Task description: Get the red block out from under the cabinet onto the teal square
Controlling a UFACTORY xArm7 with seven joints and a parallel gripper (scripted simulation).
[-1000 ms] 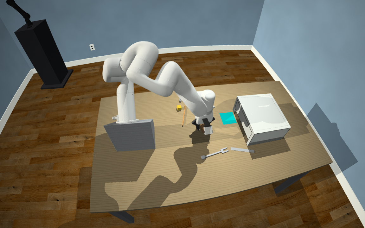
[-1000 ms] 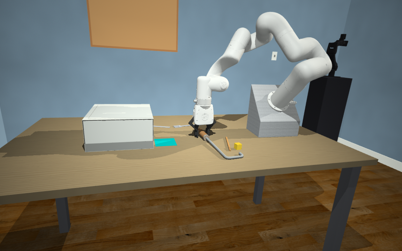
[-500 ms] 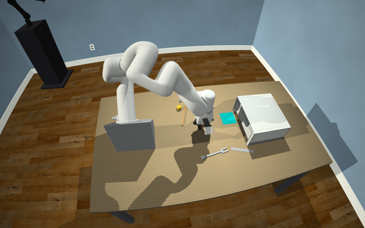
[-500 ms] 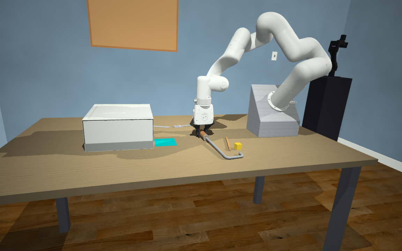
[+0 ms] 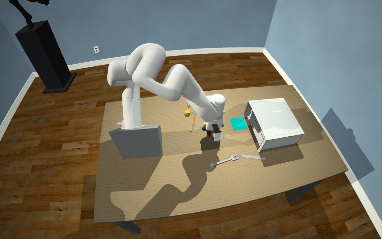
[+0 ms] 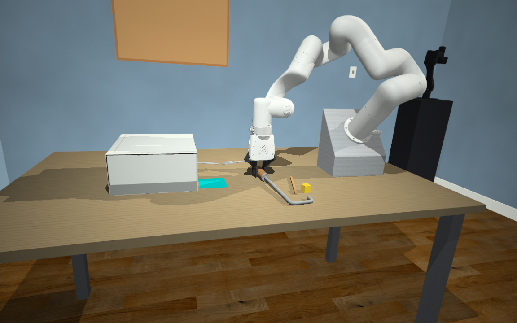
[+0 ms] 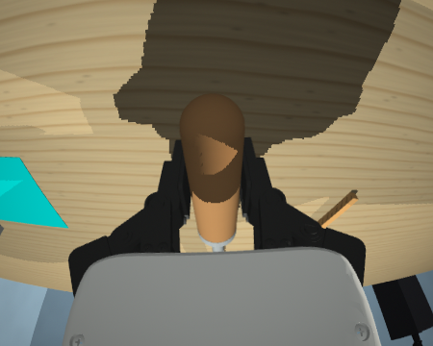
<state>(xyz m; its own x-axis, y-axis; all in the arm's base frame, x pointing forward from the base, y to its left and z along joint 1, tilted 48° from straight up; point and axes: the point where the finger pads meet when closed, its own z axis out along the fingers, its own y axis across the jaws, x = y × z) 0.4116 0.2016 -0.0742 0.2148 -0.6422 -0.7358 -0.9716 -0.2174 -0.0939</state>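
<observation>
Now: hand 190 mm to the left of the grey forked tool, 50 mm short of it and 20 mm above it. Also, from my hand: hooked tool with wooden handle (110 mm to the left, 70 mm behind, 10 mm below); teal square (190 mm ahead, 80 mm to the left, 20 mm below); thin wooden stick (110 mm to the left, 110 mm behind, 20 mm below).
</observation>
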